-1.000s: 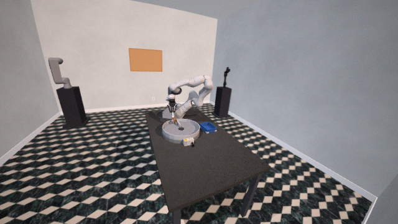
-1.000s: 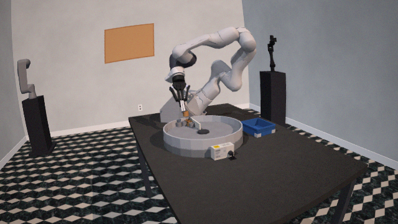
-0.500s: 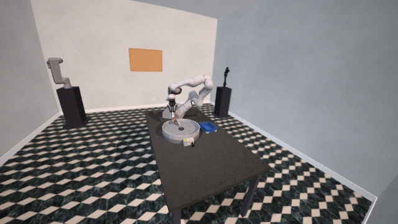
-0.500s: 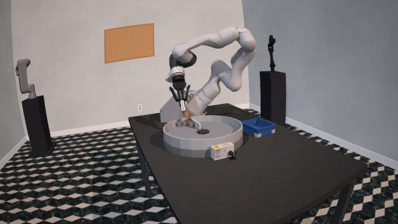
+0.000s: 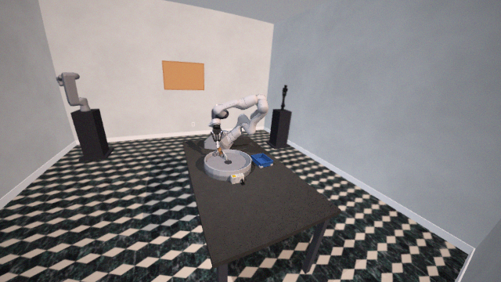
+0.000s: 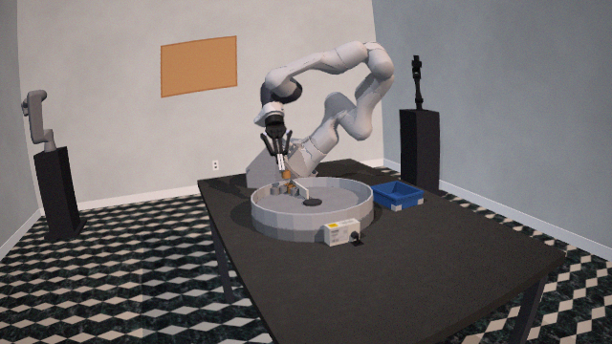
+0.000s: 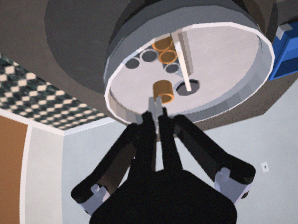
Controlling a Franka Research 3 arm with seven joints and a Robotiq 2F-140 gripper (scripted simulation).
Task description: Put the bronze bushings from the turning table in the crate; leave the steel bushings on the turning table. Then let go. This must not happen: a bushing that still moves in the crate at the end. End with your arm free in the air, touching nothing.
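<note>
Now: hand 15 cm short of the blue crate, 41 cm to the right of it and 15 cm above it. Round my hand: round grey turning table: 15 cm ahead, 6 cm to the left, 12 cm below.
</note>
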